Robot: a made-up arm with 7 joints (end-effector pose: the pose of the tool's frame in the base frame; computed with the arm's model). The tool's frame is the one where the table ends.
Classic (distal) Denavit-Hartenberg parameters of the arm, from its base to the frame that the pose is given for. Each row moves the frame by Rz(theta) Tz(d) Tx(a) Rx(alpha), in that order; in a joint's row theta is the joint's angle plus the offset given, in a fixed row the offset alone. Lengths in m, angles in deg.
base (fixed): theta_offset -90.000; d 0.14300; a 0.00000; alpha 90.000
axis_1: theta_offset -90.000; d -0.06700; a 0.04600; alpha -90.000
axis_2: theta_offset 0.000; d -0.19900; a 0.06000; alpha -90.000
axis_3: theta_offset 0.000; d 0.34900; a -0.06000; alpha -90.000
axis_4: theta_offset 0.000; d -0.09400; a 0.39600; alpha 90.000
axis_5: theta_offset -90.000; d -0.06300; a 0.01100; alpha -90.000
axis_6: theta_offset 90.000; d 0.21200; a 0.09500; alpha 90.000
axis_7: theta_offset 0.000; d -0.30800; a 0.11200; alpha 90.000
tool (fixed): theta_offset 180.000; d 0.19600; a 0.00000; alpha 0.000
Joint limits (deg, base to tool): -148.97..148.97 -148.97..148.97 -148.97..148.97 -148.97..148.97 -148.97..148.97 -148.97..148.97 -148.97..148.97
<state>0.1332 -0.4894 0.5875 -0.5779 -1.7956 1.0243 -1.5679</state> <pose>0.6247 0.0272 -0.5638 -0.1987 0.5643 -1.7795</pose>
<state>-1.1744 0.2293 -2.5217 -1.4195 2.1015 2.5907 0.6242</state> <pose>0.9650 0.3413 0.3737 -0.3168 0.0265 -1.2158</pose>
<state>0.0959 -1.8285 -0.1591 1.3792 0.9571 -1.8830 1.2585</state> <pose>0.3106 0.1516 0.6008 0.8187 0.5371 -1.3901</pose>
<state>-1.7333 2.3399 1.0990 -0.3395 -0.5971 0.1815 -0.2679</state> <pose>-0.1006 -0.4537 0.8282 1.4672 -2.1173 -1.6062</pose>
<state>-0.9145 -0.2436 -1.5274 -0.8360 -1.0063 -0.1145 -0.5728</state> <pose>0.7053 0.1066 -0.3100 -1.4043 -0.3817 -0.2560</pose>
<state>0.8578 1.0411 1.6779 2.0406 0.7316 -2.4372 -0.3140</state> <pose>0.3987 -0.4496 0.0677 -1.7389 -0.7614 -2.2097</pose>
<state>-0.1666 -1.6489 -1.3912 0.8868 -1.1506 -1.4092 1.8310</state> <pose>0.5584 0.2377 0.2822 0.5886 2.1938 1.1259</pose>
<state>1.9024 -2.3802 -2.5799 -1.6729 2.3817 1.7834 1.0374</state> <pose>-0.4353 -0.2543 -0.2992 -1.2576 2.5067 -0.8503</pose>
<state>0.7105 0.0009 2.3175 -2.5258 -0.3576 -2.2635 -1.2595</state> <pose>0.9113 -0.0849 -0.3359 -0.5369 0.3577 -0.6849</pose>
